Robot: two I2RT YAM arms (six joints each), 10 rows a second.
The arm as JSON. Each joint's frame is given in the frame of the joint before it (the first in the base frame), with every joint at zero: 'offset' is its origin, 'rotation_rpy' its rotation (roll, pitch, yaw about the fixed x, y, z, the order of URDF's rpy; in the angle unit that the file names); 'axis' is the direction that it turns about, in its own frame. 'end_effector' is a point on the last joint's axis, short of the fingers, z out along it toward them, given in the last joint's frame.
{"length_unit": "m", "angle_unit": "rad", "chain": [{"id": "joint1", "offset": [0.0, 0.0, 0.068], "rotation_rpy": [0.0, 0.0, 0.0], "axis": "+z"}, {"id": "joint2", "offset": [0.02, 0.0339, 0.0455], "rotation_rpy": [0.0, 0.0, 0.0], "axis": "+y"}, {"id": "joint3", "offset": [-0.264, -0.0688, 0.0], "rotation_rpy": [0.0, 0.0, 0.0], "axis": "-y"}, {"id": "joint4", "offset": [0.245, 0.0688, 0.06], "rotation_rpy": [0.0, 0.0, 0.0], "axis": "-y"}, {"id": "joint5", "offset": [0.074, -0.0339, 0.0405], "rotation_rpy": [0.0, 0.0, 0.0], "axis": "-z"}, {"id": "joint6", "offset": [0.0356, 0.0, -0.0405], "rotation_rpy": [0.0, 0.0, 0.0], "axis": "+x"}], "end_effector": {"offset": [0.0, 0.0, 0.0], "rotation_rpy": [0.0, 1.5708, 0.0]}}
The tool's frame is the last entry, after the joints.
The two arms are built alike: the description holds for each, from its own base.
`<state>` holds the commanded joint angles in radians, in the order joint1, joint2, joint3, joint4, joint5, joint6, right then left.
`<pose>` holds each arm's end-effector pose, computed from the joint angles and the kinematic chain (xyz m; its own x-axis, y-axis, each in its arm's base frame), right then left.
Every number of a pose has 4 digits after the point.
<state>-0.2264 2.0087 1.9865 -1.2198 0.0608 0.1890 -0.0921 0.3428 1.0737 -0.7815 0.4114 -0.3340</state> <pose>0.4025 -0.0949 0.3035 -0.8602 0.3906 -0.3280 0.4121 0.9111 0.0042 0.0188 -0.0160 0.4051 -0.2056 -0.2828 -0.9369 0.4388 0.8291 -0.3465</pose>
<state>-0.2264 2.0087 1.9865 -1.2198 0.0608 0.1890 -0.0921 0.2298 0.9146 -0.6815 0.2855 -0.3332</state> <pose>0.4025 -0.0949 0.3035 -0.8602 0.3906 -0.3280 0.4121 0.9111 0.0042 0.0219 -0.0121 0.3754 -0.1175 -0.3043 -0.9453 0.3495 0.8783 -0.3262</pose>
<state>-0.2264 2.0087 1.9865 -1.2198 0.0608 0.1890 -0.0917 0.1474 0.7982 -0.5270 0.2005 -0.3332</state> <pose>0.4025 -0.0949 0.3035 -0.8602 0.3906 -0.3280 0.4121 0.9111 0.0042 0.0247 -0.0094 0.3619 0.0225 -0.3239 -0.9458 0.3110 0.9014 -0.3013</pose>
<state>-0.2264 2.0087 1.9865 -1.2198 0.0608 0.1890 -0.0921 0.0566 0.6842 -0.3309 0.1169 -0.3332</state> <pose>0.4025 -0.0949 0.3035 -0.8602 0.3906 -0.3280 0.4121 0.9111 0.0042 0.0236 -0.0063 0.3528 0.2089 -0.3455 -0.9149 0.2865 0.9161 -0.2806</pose>
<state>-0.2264 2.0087 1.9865 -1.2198 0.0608 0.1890 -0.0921 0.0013 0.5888 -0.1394 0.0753 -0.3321</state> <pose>0.4025 -0.0949 0.3035 -0.8602 0.3906 -0.3280 0.4121 0.9111 0.0042 0.0250 -0.0050 0.3470 0.3559 -0.3594 -0.8627 0.2912 0.9198 -0.2630</pose>
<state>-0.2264 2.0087 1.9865 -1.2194 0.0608 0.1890 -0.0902 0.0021 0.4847 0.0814 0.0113 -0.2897</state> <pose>0.4026 -0.0950 0.3035 -0.8600 0.3906 -0.3283 0.4121 0.9111 0.0043 0.0376 -0.0038 0.3395 0.4818 -0.3304 -0.8116 0.2475 0.9398 -0.2356</pose>
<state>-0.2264 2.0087 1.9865 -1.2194 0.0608 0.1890 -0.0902 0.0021 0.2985 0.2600 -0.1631 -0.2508</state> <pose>0.4026 -0.0950 0.3035 -0.8600 0.3906 -0.3283 0.4121 0.9111 0.0043 0.0657 -0.0001 0.3006 0.5215 -0.2931 -0.8013 0.0836 0.9522 -0.2938</pose>
